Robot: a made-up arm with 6 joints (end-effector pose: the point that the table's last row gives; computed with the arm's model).
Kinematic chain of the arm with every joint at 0, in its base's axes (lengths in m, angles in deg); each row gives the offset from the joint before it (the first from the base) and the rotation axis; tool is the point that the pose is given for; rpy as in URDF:
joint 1: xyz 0 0 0.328 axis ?
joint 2: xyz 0 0 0 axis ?
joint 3: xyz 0.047 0 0.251 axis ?
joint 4: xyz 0.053 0 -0.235 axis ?
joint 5: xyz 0 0 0 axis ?
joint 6: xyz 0.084 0 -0.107 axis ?
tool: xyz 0 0 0 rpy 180 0 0
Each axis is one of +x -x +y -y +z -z.
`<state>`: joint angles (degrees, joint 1 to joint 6).
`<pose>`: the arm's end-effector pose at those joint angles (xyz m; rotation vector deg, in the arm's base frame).
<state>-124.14 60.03 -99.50 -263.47 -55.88 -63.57</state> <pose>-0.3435 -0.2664 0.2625 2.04 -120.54 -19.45</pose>
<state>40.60 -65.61 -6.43 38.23 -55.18 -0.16</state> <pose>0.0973 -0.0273 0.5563 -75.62 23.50 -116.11</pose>
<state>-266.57 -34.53 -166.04 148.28 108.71 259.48</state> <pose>-0.0462 -0.3572 0.7668 128.46 -12.05 -32.11</pose>
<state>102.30 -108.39 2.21 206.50 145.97 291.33</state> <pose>0.0808 -0.0995 0.5095 72.96 21.05 18.96</pose>
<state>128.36 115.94 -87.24 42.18 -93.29 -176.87</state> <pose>-0.1004 0.2372 -0.0130 -86.23 71.99 45.23</pose>
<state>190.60 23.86 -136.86 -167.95 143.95 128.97</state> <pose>-0.2566 -0.0202 0.7825 -51.13 60.72 -37.39</pose>
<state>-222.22 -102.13 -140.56 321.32 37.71 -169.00</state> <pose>0.4510 -0.4101 0.4436 41.95 19.26 117.51</pose>
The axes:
joint 1: +z
joint 2: +y
joint 3: +y
joint 4: -z
joint 5: +y
joint 6: -z

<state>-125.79 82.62 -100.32 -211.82 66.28 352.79</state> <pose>-0.2447 -0.3972 0.0082 71.93 85.65 -80.51</pose>
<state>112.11 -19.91 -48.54 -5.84 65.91 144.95</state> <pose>-0.1015 0.2670 0.4401 -168.44 46.04 -4.01</pose>
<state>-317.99 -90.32 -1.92 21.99 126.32 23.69</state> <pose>-0.0410 0.0316 0.3099 164.48 37.97 -60.89</pose>
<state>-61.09 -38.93 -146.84 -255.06 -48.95 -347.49</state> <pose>-0.1939 0.0795 0.7917 56.53 9.35 -112.86</pose>
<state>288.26 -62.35 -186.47 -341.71 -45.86 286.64</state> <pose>-0.1965 0.4601 0.4070 -117.19 2.80 43.46</pose>
